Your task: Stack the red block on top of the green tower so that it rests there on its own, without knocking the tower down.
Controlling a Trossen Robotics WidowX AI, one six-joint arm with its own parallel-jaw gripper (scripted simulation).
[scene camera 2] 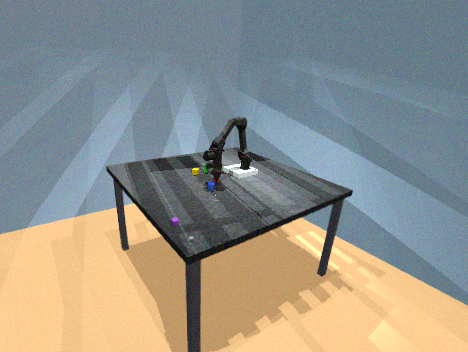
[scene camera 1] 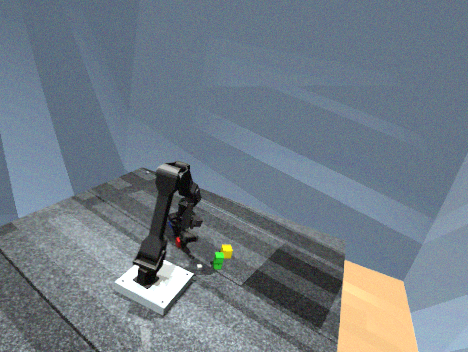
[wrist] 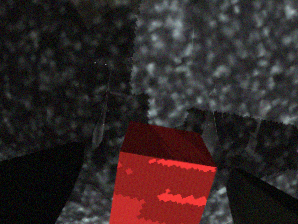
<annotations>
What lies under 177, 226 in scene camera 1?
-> The gripper.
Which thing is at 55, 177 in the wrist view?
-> The gripper.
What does the gripper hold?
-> Nothing.
</annotations>
